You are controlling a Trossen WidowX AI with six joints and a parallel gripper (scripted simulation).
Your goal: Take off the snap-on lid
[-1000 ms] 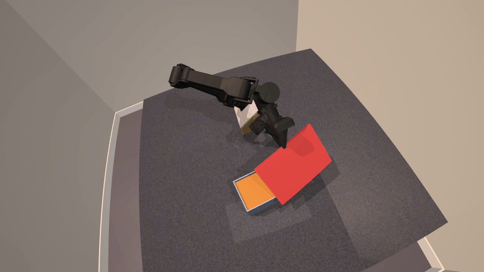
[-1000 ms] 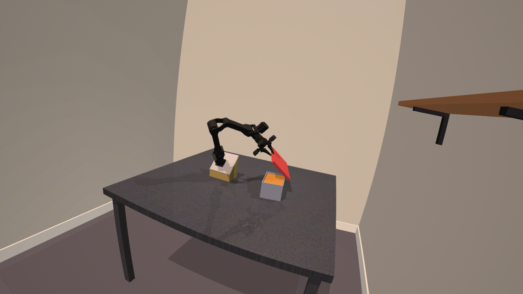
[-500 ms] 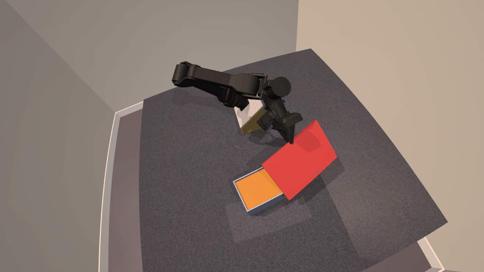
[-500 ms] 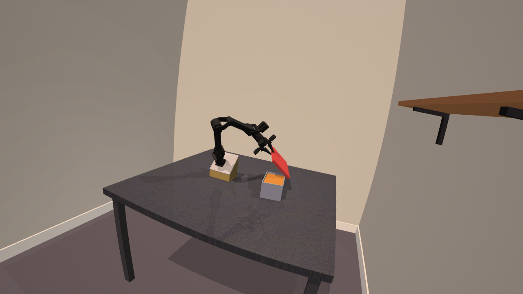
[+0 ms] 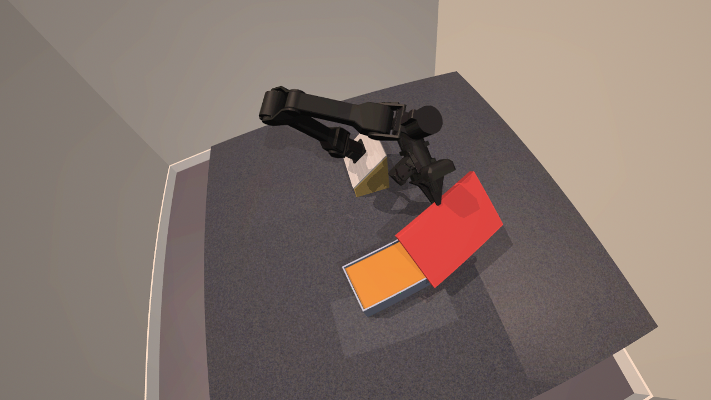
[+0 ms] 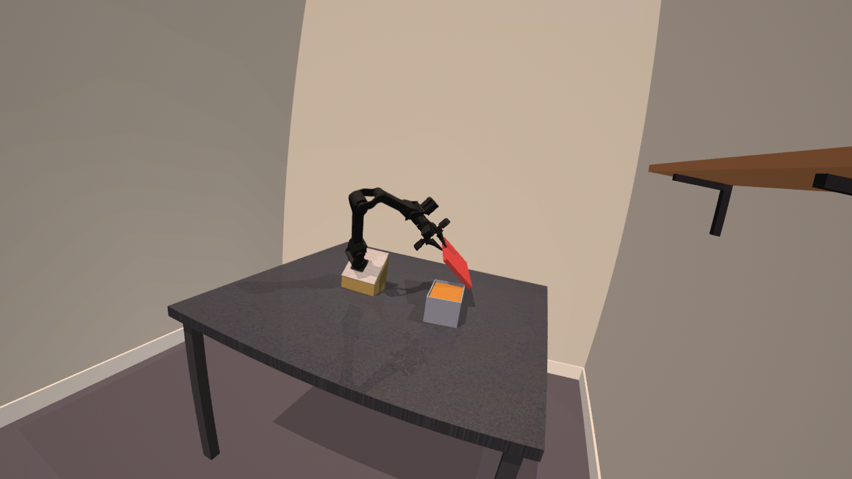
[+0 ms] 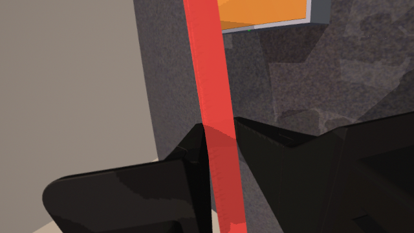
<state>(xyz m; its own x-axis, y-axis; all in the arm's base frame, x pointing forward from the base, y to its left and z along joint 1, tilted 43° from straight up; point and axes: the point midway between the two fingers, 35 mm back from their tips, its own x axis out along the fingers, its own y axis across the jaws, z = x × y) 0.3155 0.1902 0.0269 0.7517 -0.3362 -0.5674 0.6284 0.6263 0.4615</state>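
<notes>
Now: the red lid 50 mm ahead of my gripper tip, 30 mm to the left of it and 50 mm below it. Round my gripper tip: storage box: 80 mm ahead, 150 mm to the right, 180 mm below.
</notes>
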